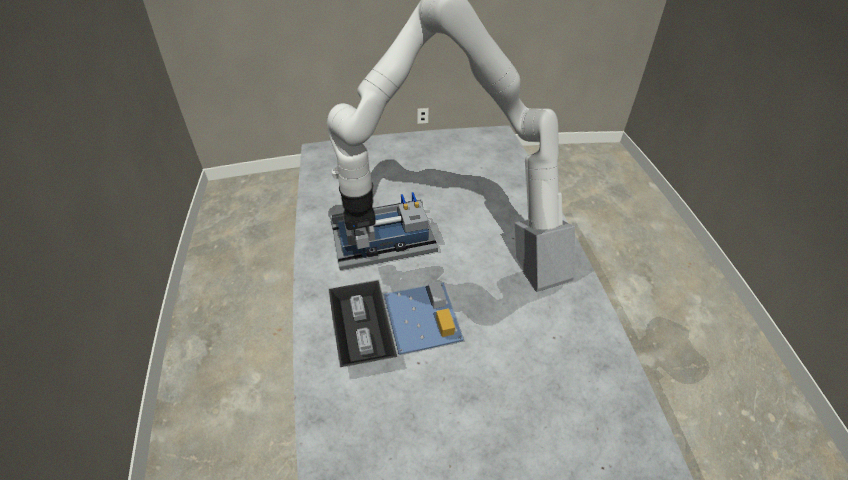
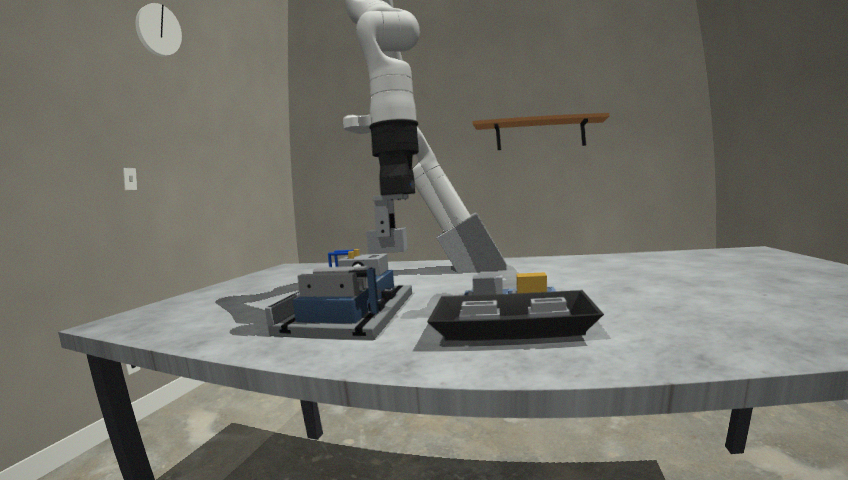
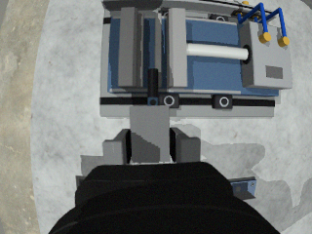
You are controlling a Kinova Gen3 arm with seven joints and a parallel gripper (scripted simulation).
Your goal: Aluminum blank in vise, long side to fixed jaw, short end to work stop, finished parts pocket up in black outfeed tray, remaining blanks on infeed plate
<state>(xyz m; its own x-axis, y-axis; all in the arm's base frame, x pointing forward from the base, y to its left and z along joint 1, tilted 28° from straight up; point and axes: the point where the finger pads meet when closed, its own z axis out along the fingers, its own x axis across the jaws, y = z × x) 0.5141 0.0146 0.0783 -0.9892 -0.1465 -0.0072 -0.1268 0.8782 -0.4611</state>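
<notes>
The vise is 130 mm below my hand, 110 mm to the right of it and 60 mm behind it. Also, from my hand: yellow brass blank (230 mm to the left, 190 mm behind, 140 mm below).
</notes>
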